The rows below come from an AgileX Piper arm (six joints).
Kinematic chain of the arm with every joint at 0, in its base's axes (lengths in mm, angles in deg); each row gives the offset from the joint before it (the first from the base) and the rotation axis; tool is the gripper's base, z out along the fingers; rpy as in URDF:
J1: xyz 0 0 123 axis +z
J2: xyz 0 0 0 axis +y
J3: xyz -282.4 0 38.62 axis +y
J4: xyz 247.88 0 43.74 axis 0.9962 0 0.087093
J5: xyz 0 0 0 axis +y
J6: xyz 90.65 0 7.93 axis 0.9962 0 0.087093
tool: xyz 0 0 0 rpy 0 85 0
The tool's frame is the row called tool.
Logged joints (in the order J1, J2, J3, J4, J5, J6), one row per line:
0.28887 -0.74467 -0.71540 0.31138 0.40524 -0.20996
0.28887 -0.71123 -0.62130 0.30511 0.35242 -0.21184
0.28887 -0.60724 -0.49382 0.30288 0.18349 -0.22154
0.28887 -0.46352 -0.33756 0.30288 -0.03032 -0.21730
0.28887 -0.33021 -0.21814 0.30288 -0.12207 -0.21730
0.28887 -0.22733 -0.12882 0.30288 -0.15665 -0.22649
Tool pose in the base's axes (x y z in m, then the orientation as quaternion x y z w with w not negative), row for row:
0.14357 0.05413 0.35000 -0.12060 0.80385 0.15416 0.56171
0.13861 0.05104 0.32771 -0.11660 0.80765 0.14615 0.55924
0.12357 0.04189 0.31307 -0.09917 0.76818 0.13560 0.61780
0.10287 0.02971 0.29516 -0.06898 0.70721 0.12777 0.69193
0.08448 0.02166 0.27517 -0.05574 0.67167 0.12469 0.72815
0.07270 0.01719 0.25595 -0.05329 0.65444 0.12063 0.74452
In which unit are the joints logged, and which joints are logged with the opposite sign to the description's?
The joints are logged in radians. Opposite sign: J2.
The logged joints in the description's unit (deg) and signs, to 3 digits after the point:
16.551 42.666 -40.989 17.841 23.219 -12.030
16.551 40.750 -35.598 17.482 20.192 -12.138
16.551 34.792 -28.294 17.354 10.513 -12.693
16.551 26.558 -19.341 17.354 -1.737 -12.450
16.551 18.920 -12.499 17.354 -6.994 -12.450
16.551 13.025 -7.381 17.354 -8.975 -12.977

